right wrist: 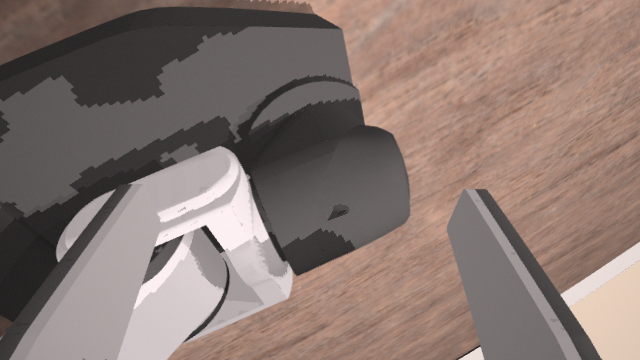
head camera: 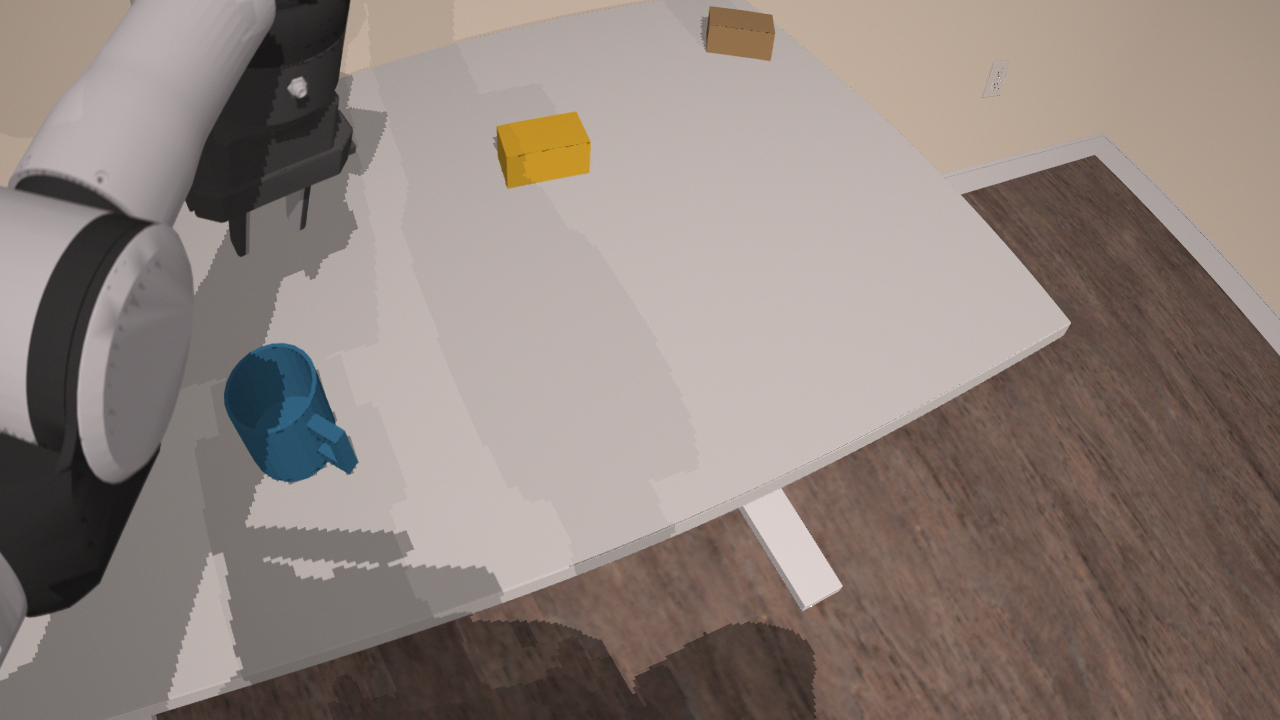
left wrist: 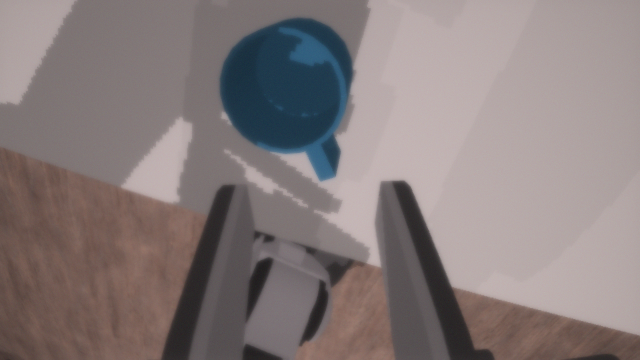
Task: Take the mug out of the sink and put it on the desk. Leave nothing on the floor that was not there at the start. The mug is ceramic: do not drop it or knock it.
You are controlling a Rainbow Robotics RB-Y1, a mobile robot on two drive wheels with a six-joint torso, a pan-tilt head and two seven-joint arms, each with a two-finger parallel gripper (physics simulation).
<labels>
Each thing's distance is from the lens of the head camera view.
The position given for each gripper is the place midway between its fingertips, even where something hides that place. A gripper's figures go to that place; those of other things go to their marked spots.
left gripper (head camera: pixel 268 234): 60 cm
blue mug (head camera: pixel 274 398): 76 cm
</labels>
